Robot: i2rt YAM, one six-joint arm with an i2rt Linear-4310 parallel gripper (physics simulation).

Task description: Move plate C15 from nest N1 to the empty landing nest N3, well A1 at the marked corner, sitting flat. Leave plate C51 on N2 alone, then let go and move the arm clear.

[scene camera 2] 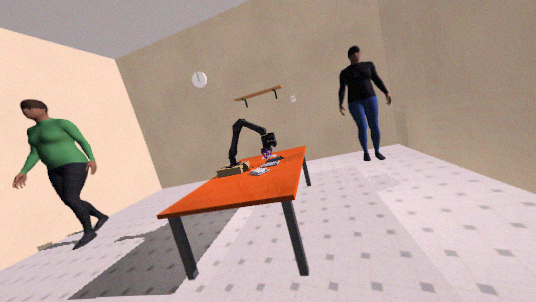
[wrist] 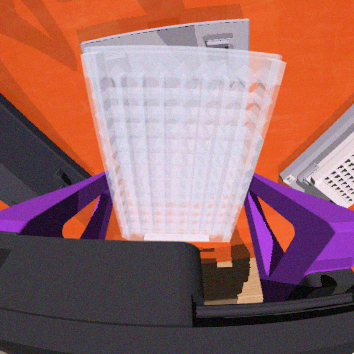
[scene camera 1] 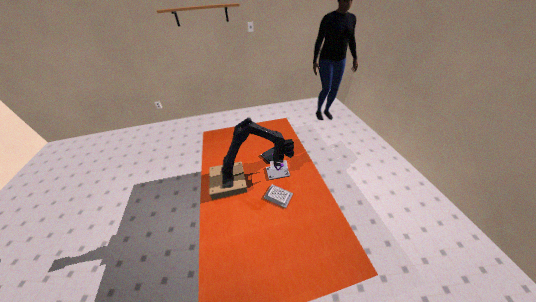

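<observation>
My gripper (scene camera 1: 278, 167) (scene camera 2: 267, 152) (wrist: 178, 177) is shut on a clear, ribbed well plate (wrist: 175, 140), its purple fingers on the two sides. The plate hangs over a light grey nest (scene camera 1: 278, 175) (scene camera 2: 271, 164) (wrist: 237, 30), whose far edge shows beyond it in the wrist view, slightly turned against it. The height between them is hard to tell. A dark nest (scene camera 1: 267, 156) (wrist: 35, 160) is bare where it shows. A white plate (scene camera 1: 279, 193) (wrist: 345, 177) sits on another grey nest (wrist: 320, 150). Labels and the marked corner cannot be read.
The nests lie on an orange table (scene camera 1: 280, 250) (scene camera 2: 235, 187). The arm's wooden base block (scene camera 1: 227, 192) (scene camera 2: 231, 171) stands at the table's left side. A person in black (scene camera 1: 337, 45) (scene camera 2: 361, 82) stands beyond the table, and one in green (scene camera 2: 57, 142) is at the left.
</observation>
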